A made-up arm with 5 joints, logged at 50 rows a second.
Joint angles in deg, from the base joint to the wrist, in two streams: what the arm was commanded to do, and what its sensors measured. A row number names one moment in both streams.
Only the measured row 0 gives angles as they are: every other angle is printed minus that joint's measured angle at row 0.
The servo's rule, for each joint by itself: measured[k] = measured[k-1] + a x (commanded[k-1-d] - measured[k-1]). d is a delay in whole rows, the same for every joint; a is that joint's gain. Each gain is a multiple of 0.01, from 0.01 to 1. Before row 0 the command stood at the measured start. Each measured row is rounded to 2 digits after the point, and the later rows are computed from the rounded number. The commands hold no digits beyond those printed.
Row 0, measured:
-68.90 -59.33 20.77 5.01 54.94
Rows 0 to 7, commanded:
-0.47 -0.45 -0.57 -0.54 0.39
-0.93 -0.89 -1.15 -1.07 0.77
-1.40 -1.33 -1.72 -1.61 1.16
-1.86 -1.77 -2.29 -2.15 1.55
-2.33 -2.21 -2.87 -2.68 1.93
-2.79 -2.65 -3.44 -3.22 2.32
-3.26 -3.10 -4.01 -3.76 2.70
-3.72 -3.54 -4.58 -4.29 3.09
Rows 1 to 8, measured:
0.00 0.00 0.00 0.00 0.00
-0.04 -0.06 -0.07 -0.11 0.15
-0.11 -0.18 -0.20 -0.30 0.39
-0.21 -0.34 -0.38 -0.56 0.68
-0.34 -0.54 -0.61 -0.88 1.01
-0.50 -0.77 -0.88 -1.24 1.36
-0.68 -1.03 -1.19 -1.64 1.72
-0.89 -1.32 -1.53 -2.06 2.09
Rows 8 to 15, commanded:
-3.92 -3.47 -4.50 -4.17 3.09
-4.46 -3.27 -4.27 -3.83 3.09
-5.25 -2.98 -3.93 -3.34 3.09
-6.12 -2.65 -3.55 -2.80 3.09
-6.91 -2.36 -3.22 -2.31 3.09
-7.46 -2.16 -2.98 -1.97 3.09
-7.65 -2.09 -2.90 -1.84 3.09
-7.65 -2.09 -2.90 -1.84 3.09
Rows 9 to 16, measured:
-1.12 -1.63 -1.90 -2.51 2.47
-1.34 -1.89 -2.21 -2.84 2.71
-1.59 -2.08 -2.46 -3.04 2.85
-1.88 -2.21 -2.64 -3.10 2.94
-2.22 -2.27 -2.75 -3.04 3.00
-2.60 -2.28 -2.81 -2.89 3.03
-2.99 -2.26 -2.83 -2.71 3.05
-3.36 -2.24 -2.84 -2.54 3.07

